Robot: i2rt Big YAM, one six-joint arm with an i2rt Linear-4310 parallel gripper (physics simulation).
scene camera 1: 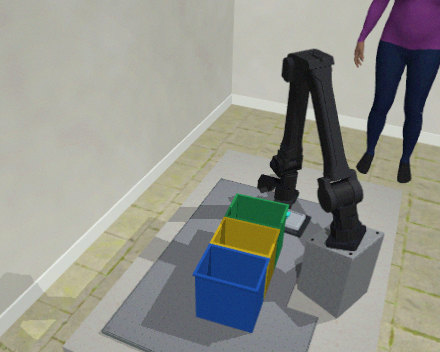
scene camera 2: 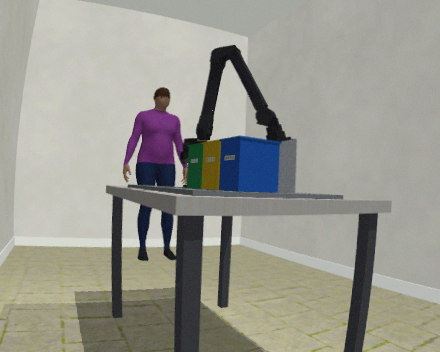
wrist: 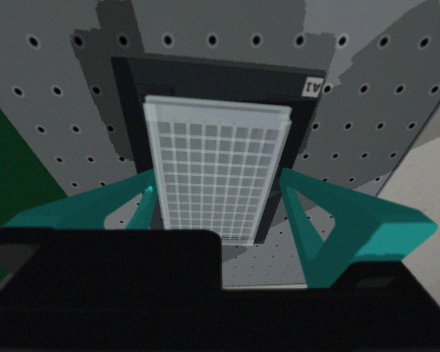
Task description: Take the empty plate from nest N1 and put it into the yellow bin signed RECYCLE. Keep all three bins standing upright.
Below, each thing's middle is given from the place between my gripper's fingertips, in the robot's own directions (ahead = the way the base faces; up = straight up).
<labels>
The clear plate [wrist: 214, 161] is 1 cm behind my hand. The rest, counted from my hand: dark nest [wrist: 189, 80] 1 cm below, 1 cm behind; then green bin [scene camera 1: 255, 210] 21 cm to the left, 8 cm above, 2 cm ahead; then yellow bin [scene camera 1: 240, 235] 34 cm to the left, 8 cm above, 1 cm behind.
</labels>
